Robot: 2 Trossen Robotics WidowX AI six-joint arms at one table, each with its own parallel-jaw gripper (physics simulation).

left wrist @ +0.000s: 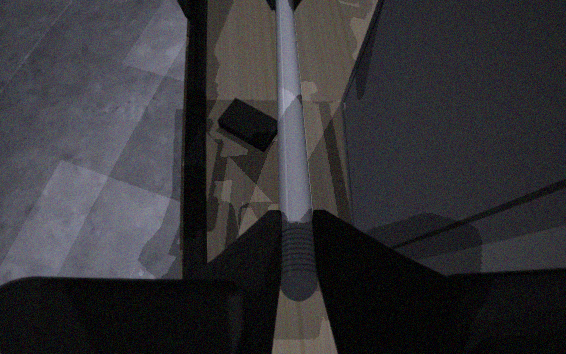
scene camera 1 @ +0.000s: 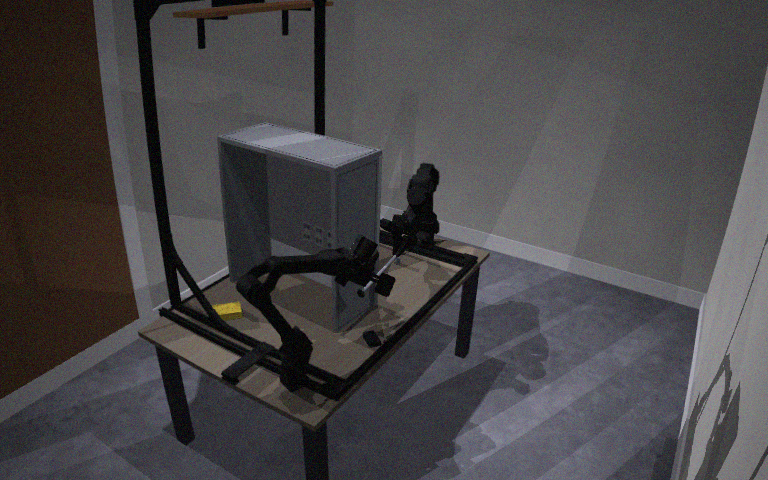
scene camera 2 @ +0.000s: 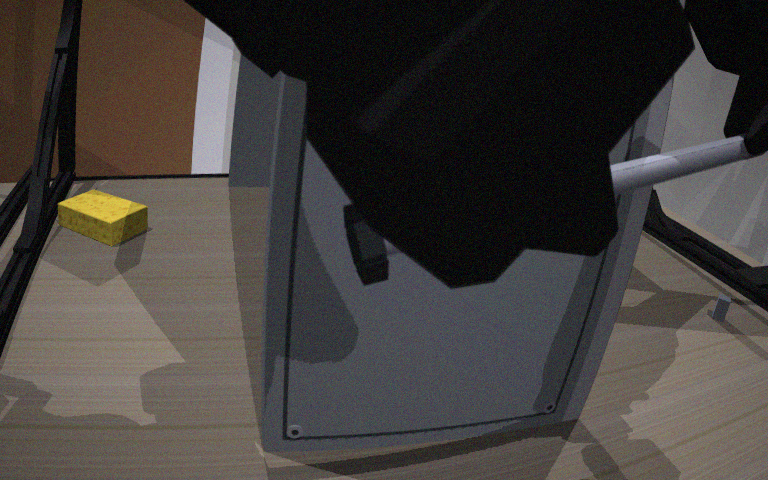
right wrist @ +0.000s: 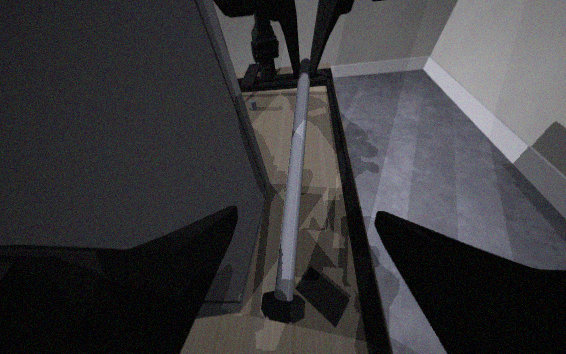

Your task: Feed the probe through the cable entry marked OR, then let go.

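Where they show: left gripper, fingertip midpoint: (left wrist: 296,222) (scene camera 1: 395,256) (scene camera 2: 737,143) (right wrist: 304,77); right gripper, fingertip midpoint: (left wrist: 268,7) (scene camera 1: 373,279) (right wrist: 305,214); left arm's base, link origin: (right wrist: 268,76); right arm's base, link origin: (scene camera 1: 294,377).
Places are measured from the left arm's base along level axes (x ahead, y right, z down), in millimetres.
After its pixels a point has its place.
Note:
The probe, a pale rod (scene camera 1: 385,264) {x 580, y -53, z -199 mm} (scene camera 2: 679,164) {x 579, y -61, z -195 mm} (left wrist: 294,150) {x 560, y -59, z -205 mm} (right wrist: 294,200) {x 648, y -42, z -178 mm} with a ribbed round end and a black head (scene camera 2: 367,249) {x 713, y -38, z -157 mm} (right wrist: 283,306) {x 708, y -29, z -167 mm}, is held aloft beside the grey cabinet (scene camera 1: 356,226) {x 613, y 35, z -327 mm} (scene camera 2: 453,362) {x 606, y 33, z -46 mm} (left wrist: 450,125) {x 566, y 24, z -187 mm} (right wrist: 125,125) {x 629, y 38, z -243 mm}. My left gripper (left wrist: 296,222) {x 531, y -66, z -210 mm} (right wrist: 304,77) {x 531, y -66, z -210 mm} is shut on its ribbed end. My right gripper (right wrist: 305,214) {x 662, y -48, z -184 mm} is open and empty; in the right wrist view the rod shows between its spread fingers, with the head beyond them. In scene camera 2 the right arm hides much of the rod. Small holes (scene camera 1: 317,233) {x 452, y 266, z -184 mm} show inside the cabinet; their markings are unreadable.
A black block (scene camera 1: 371,338) {x 708, y -66, z 3 mm} (left wrist: 248,125) {x 694, y -65, z 3 mm} (right wrist: 324,296) {x 702, y -66, z 3 mm} lies on the table in front of the cabinet. A yellow sponge (scene camera 1: 227,310) {x 799, y 429, z -8 mm} (scene camera 2: 101,217) {x 791, y 400, z -8 mm} lies near the frame. A small grey peg (scene camera 2: 722,308) {x 187, y 52, z 3 mm} (right wrist: 253,106) {x 188, y 55, z 6 mm} stands on the cabinet's other side. Black rails edge the table.

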